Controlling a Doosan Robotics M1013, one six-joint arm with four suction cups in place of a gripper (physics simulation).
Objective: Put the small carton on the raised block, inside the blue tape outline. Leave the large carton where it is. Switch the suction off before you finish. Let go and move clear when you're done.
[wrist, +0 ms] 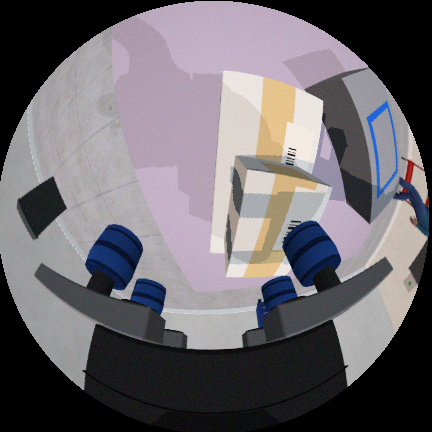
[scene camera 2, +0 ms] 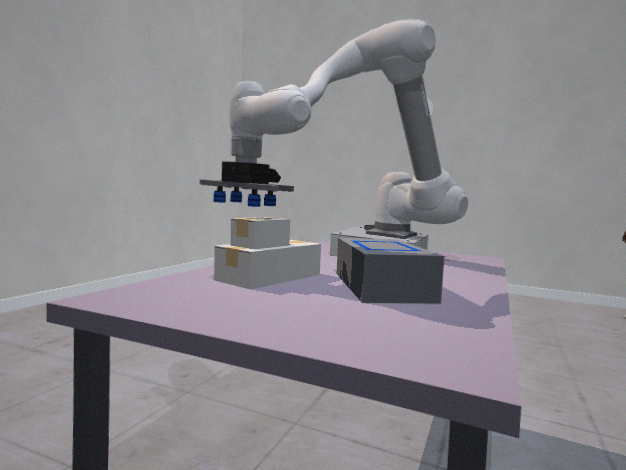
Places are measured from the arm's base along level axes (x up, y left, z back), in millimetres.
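Pixels of known places: hand at its tool point: (wrist: 212, 272) (scene camera 2: 244, 203); arm's base at its link origin: (scene camera 2: 391, 234).
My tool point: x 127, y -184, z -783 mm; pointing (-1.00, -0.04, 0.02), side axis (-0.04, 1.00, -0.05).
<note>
Ahead of a thing's pixels: the offset from my tool point to its top centre. "pt": to the spot under its first point. Level surfaces: height alone.
The small carton {dy +70, dx -40, dz -5 mm} (scene camera 2: 260, 233) (wrist: 260, 205), white with tan tape, sits on top of the large carton {dy +78, dx -120, dz +35 mm} (scene camera 2: 285, 264) (wrist: 242, 115), which lies on the table. My gripper (scene camera 2: 245, 197) (wrist: 213, 275), four blue suction cups under a grey plate, hangs above the small carton with a visible gap and holds nothing. In the wrist view the small carton shows near the right-hand cups, which hide a bit of it. The dark grey raised block {dy +394, dx -100, dz +150 mm} (scene camera 2: 401, 278) (wrist: 357, 87) stands to the right of the cartons. The blue tape outline {pt dy +442, dx -101, dz +84 mm} (scene camera 2: 391, 249) (wrist: 378, 111) is on its top, with no carton inside.
The cartons and block stand on the pink table {dx -221 mm} (scene camera 2: 303, 323). The arm's base (scene camera 2: 391, 228) stands behind the block. In the wrist view, part of a person in blue (wrist: 417, 197) and a red frame (wrist: 409, 172) show beyond the block at the right edge.
</note>
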